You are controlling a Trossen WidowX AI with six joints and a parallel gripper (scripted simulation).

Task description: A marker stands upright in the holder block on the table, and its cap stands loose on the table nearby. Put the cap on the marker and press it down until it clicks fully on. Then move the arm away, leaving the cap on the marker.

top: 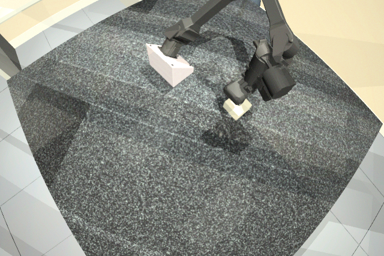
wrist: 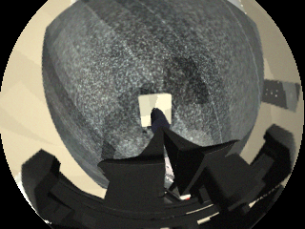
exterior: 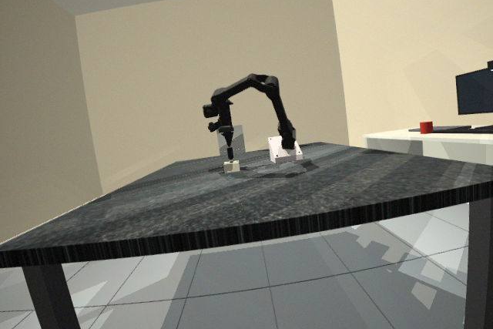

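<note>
Now: the dark cap 30 mm below my gripper tip. From my gripper tip the other things lie so: holder block 100 mm below.
</note>
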